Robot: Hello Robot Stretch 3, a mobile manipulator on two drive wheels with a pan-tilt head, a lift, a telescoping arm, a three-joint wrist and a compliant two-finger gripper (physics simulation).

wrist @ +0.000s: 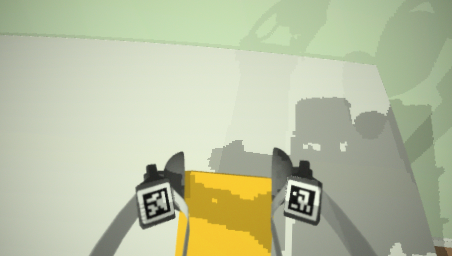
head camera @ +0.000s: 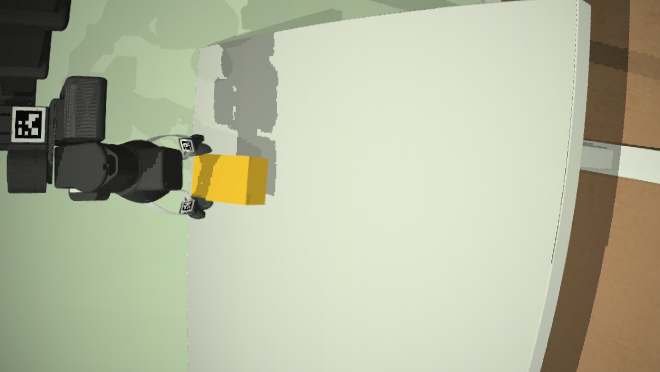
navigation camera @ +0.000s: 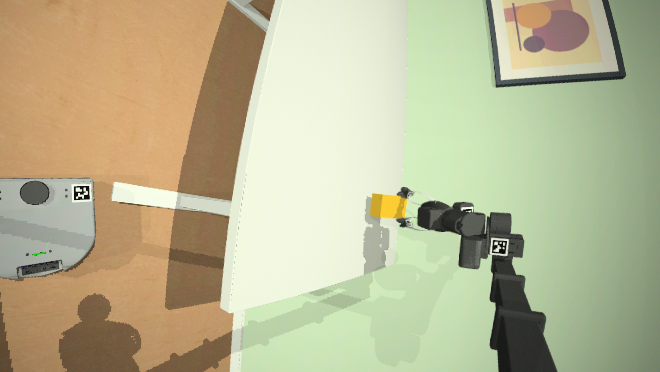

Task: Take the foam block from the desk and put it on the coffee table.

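Pixels of known places: gripper, between the fingertips: (head camera: 202, 176) (navigation camera: 400, 206); robot's base, origin of its link: (navigation camera: 35, 191).
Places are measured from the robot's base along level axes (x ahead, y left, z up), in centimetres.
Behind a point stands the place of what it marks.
Observation:
The yellow foam block (head camera: 230, 180) @[y -64.1, x -1.3, z 102.4 cm] (navigation camera: 387, 206) @[y -63.6, x -1.4, z 102.2 cm] (wrist: 227, 230) is between the two fingertips of my gripper (head camera: 202, 175) @[y -71.3, x -2.1, z 103.4 cm] (navigation camera: 404, 207) @[y -71.3, x -2.1, z 103.4 cm] (wrist: 228, 169) @[y -71.3, x -2.1, z 103.4 cm], which is shut on it. The fingers press on two opposite sides of the block. The block is held above the white desk (head camera: 400, 175) @[y -41.3, x -1.0, z 95.1 cm] (navigation camera: 320, 150) @[y -42.9, x 11.3, z 95.1 cm] (wrist: 100, 125), near its wall-side edge, with its shadow set off from it on the desk top. The block's lower end is cut off in the wrist view. The coffee table does not show in these views.
The green wall (head camera: 100, 280) @[y -106.0, x 16.9, z 113.2 cm] (navigation camera: 525, 150) @[y -106.0, x 17.3, z 141.6 cm] (wrist: 125, 17) is close behind the gripper. A framed picture (navigation camera: 560, 80) @[y -108.9, x 43.6, z 155.4 cm] hangs on it. My arm (navigation camera: 525, 330) @[y -27.5, x -8.5, z 130.0 cm] extends along the wall. A white desk leg (head camera: 635, 160) (navigation camera: 150, 196) and my grey base (navigation camera: 50, 220) @[y -3.7, x -8.7, z 16.0 cm] are over the wooden floor (navigation camera: 125, 100) @[y -30.4, x 38.4, z 0.0 cm].

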